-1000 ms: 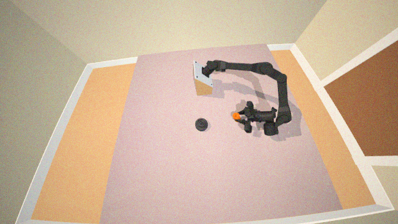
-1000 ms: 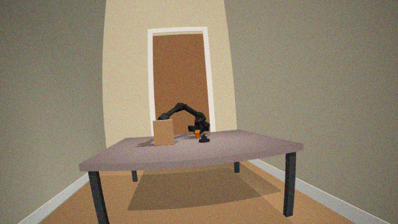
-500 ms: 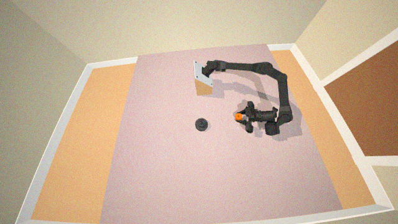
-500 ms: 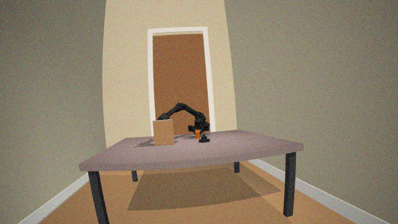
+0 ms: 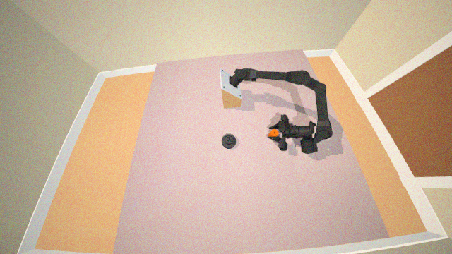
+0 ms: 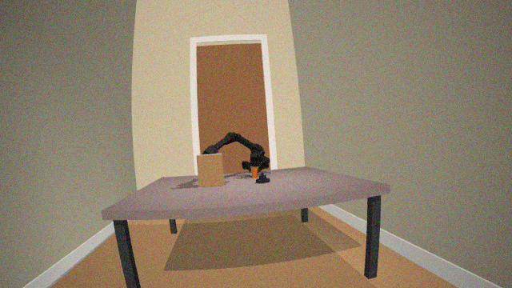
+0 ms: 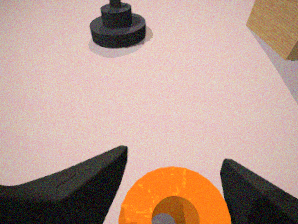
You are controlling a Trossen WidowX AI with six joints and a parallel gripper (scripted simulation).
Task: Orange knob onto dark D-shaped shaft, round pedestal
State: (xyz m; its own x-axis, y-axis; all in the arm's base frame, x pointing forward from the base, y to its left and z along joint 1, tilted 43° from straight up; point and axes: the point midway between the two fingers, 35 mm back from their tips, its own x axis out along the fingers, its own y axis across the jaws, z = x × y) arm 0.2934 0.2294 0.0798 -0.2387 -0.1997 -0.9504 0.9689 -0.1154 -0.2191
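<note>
My gripper tip is now 3 cm to the right of the orange knob, 1 cm short of it and 1 cm above it. From my gripper tip the other things lie so: dark pedestal: 22 cm to the right, 4 cm ahead, 1 cm below.
</note>
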